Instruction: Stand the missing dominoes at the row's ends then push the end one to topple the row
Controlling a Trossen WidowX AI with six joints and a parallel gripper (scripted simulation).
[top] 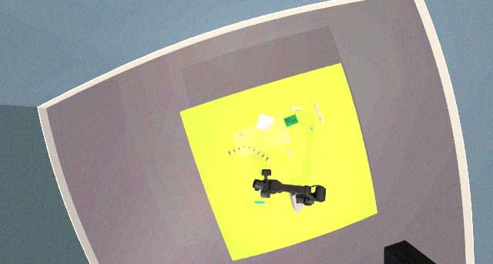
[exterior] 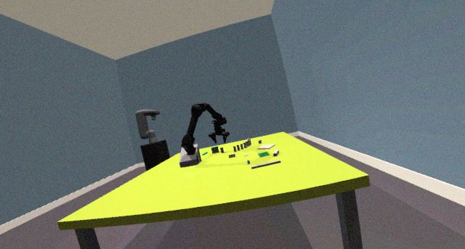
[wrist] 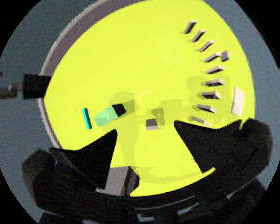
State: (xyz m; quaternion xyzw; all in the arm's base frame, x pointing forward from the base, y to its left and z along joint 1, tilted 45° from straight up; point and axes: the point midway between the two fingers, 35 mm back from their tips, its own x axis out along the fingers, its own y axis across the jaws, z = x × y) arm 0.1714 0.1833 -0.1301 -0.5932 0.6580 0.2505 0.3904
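Right now the green block is 8 cm behind my gripper tip, 6 cm below it and 4 cm to the left of it. The rest, counted from my gripper tip: green tile 38 cm ahead, 28 cm to the right, 8 cm below; white square tile 40 cm ahead, 9 cm to the right, 8 cm below; cyan bar 20 cm behind, 8 cm below, 5 cm to the left.
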